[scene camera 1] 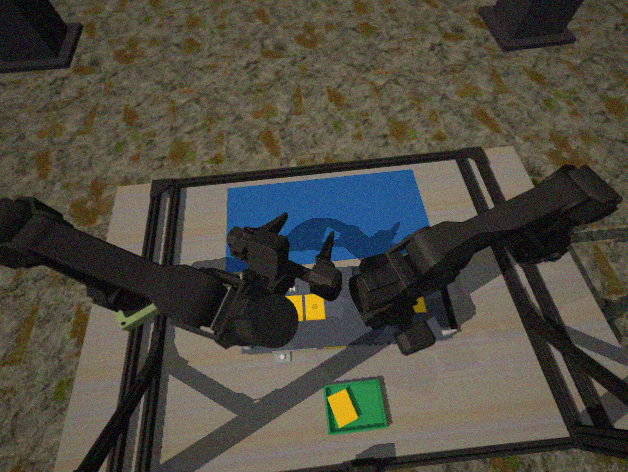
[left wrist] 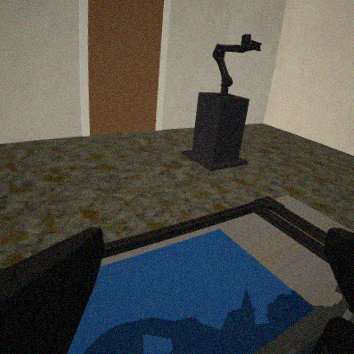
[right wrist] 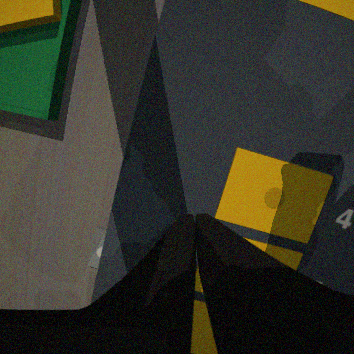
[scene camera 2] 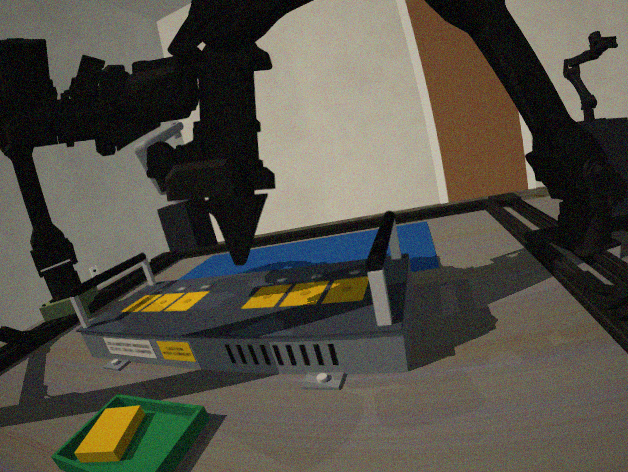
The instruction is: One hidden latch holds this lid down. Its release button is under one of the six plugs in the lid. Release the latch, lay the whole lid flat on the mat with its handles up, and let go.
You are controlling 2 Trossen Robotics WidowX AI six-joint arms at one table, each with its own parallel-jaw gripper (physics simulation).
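Frame: origin at the left arm's base, x ahead, y left, z up, level; centimetres.
Where they show: left gripper, fingertip midpoint: [scene camera 1: 309, 223] [left wrist: 215, 239]; right gripper, fingertip midpoint: [right wrist: 193, 225] [scene camera 2: 240, 264]; left arm's base at its link origin: [scene camera 1: 135, 298] [scene camera 2: 68, 294]; right arm's base at its link origin: [scene camera 1: 525, 254] [scene camera 2: 585, 244].
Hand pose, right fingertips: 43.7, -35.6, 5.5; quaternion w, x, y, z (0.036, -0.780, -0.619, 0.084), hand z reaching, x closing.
Note:
Things, the pixels of their top centre, and the offset from my right fingertips, as dx, dy, dz. "spot": a spot on its surface instead. Level surfaces: height alone.
- grey lid at a spot on its surface: [right wrist: 225, 85] [scene camera 2: 213, 315] [scene camera 1: 350, 324] spot: -5.2, +3.0, -5.9
- right handle at a spot on its surface: [scene camera 2: 379, 243] spot: +12.5, -7.1, +0.3
- left handle at a spot on its surface: [scene camera 2: 114, 271] spot: -22.1, +18.2, -0.3
- Plug 4 at its top centre: [right wrist: 274, 197] [scene camera 2: 267, 296] +1.5, +4.4, -5.9
- blue mat at its surface level: dz -10.6
- green tray at its top centre: [right wrist: 7, 26] [scene camera 2: 126, 432] [scene camera 1: 354, 406] -14.0, -10.5, -9.1
- yellow block at its top centre: [scene camera 2: 108, 428] [scene camera 1: 342, 407] -16.2, -9.3, -9.1
The grey lid [scene camera 1: 340, 329] [scene camera 2: 213, 317] [right wrist: 225, 85] lies level on its housing, with its black-barred handles up; the right handle [scene camera 2: 379, 243] and left handle [scene camera 2: 114, 271] stand at its ends. Yellow plugs sit in two rows of three. Plug 4 [right wrist: 250, 185] is partly shaded. My right gripper [scene camera 2: 241, 261] [right wrist: 193, 225] is shut and empty, pointing down above the lid, beside plug 4 in the right wrist view; its height is unclear. My left gripper [scene camera 1: 309, 223] [left wrist: 215, 239] is open and empty, towards the blue mat [scene camera 1: 314, 197] [scene camera 2: 416, 233] [left wrist: 190, 270]; scene camera 2 hides its fingers.
A green tray [scene camera 1: 373, 406] [scene camera 2: 167, 441] [right wrist: 25, 75] holding a yellow block [scene camera 1: 343, 407] [scene camera 2: 109, 433] [right wrist: 25, 12] stands in front of the housing. Small grey tabs [scene camera 2: 322, 378] jut from the housing's base. A dark frame [scene camera 1: 304, 170] borders the table. Both arms reach over the housing, close together.

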